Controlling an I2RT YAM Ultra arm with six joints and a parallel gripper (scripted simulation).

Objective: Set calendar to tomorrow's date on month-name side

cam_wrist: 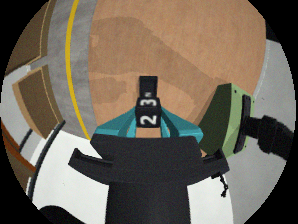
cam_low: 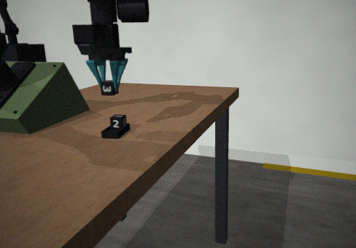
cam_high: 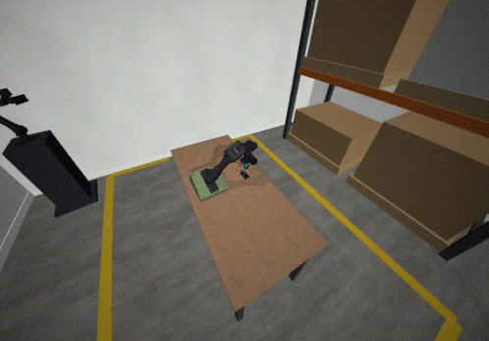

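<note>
The black tray is 12 cm below my hand and 2 cm to the left of it. Also, from my hand: black cube right at my hand.
</note>
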